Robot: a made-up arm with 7 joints.
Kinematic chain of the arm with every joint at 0, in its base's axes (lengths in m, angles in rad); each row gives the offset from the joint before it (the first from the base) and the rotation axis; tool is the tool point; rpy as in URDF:
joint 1: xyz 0 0.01 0.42 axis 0 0.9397 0.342
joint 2: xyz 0.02 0 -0.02 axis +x
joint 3: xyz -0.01 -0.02 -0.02 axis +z
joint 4: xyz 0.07 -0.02 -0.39 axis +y
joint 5: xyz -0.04 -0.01 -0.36 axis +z
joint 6: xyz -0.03 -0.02 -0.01 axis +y
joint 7: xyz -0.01 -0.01 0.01 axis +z
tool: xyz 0.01 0 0.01 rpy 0.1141 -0.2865 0.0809
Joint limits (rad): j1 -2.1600..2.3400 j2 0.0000..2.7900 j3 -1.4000..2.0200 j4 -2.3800..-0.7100 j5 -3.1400..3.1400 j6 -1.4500..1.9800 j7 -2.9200..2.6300
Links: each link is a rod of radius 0.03 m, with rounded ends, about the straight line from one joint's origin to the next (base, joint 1, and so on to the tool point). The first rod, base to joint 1, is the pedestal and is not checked.
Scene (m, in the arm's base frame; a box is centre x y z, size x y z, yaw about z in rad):
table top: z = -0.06
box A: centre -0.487 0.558 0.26 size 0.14 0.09 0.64 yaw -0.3
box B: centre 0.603 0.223 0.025 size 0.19 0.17 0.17 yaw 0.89
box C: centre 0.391 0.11 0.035 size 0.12 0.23 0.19 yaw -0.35
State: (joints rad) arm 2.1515 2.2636 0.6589 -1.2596 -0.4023 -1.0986 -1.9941
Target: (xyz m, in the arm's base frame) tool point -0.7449 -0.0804 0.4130
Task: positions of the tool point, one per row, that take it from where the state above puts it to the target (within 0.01 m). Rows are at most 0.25 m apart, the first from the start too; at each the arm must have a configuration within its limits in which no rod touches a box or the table.
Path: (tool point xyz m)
1: -0.0734 0.6123 0.1310
2: -0.2447 0.5084 0.1808
3: -0.3561 0.3620 0.2713
4: -0.4492 0.3591 0.3224
5: -0.5490 0.3120 0.3729
6: -0.6417 0.2182 0.4107
7: -0.7118 0.0832 0.4258
8: -0.7449 -0.0804 0.4130

